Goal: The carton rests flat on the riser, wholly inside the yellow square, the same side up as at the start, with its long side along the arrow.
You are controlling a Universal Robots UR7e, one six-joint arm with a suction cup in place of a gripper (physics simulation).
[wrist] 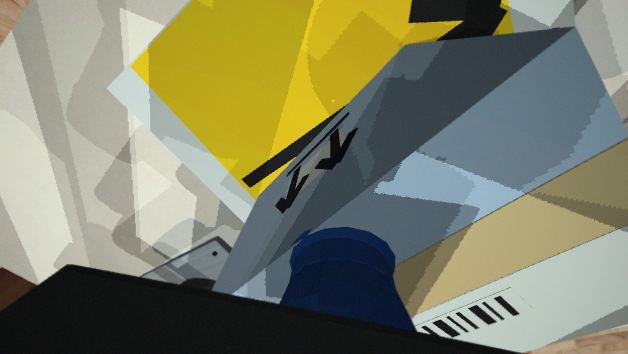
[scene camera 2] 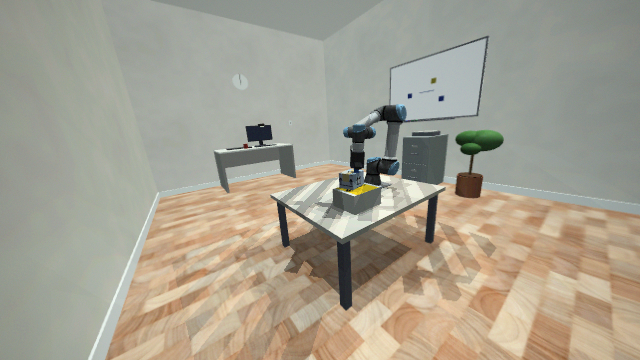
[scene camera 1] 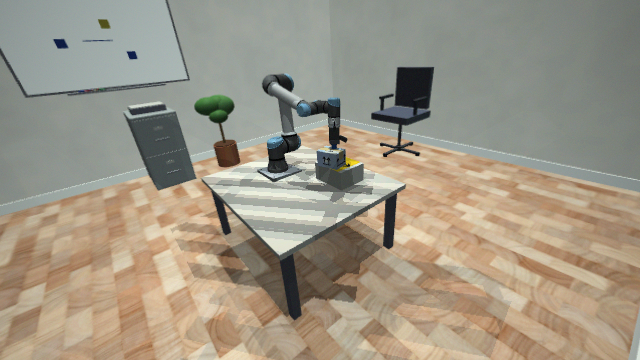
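The blue-grey carton (scene camera 1: 330, 158) (scene camera 2: 351, 180) (wrist: 450, 145) is upright, with tan tape and a barcode label on top. My suction cup (scene camera 1: 334, 147) (scene camera 2: 356, 171) (wrist: 342, 270) is on its top face and holds it. The carton is at the riser (scene camera 1: 340, 178) (scene camera 2: 357, 201) (wrist: 182, 142), over part of the yellow square (scene camera 1: 353, 163) (scene camera 2: 368, 189) (wrist: 225, 75); whether a thin gap remains beneath cannot be told. Yellow shows along one side. The carton partly covers the black arrow (wrist: 272, 163); its long side runs roughly along it, with a slight angle in the wrist view.
The riser stands on the table (scene camera 1: 280, 220) (scene camera 2: 310, 205). The arm's base plate (scene camera 1: 279, 172) lies beside it. A chair (scene camera 1: 401, 115), a plant (scene camera 1: 227, 152) (scene camera 2: 469, 185), a cabinet (scene camera 1: 162, 145) (scene camera 2: 425, 157) and a desk (scene camera 2: 255, 157) stand away from the table.
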